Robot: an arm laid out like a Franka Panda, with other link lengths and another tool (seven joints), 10 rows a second.
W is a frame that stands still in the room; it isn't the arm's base.
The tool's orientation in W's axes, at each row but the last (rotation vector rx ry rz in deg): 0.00, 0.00, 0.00; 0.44, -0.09, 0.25; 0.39, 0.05, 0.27; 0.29, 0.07, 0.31; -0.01, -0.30, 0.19; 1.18, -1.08, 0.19; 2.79, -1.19, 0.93
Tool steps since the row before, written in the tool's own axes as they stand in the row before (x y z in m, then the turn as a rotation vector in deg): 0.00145, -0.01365, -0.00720, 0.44, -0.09, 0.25; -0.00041, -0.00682, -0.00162, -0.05, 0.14, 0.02; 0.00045, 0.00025, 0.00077, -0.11, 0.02, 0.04; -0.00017, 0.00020, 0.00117, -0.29, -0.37, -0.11; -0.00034, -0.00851, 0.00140, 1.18, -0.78, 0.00; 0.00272, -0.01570, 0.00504, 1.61, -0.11, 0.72; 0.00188, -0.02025, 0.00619, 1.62, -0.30, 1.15
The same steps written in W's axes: 0.00145, -0.01365, -0.00720, 0.44, -0.09, 0.25; -0.00038, -0.00681, -0.00167, -0.05, 0.14, 0.02; 0.00045, 0.00025, 0.00077, -0.11, 0.02, 0.04; -0.00017, 0.00019, 0.00117, -0.29, -0.37, -0.11; -0.00032, -0.00851, 0.00140, 1.18, -0.78, 0.01; 0.00268, -0.01579, 0.00477, 1.60, -0.12, 0.75; 0.00209, -0.02050, 0.00524, 1.60, -0.33, 1.17
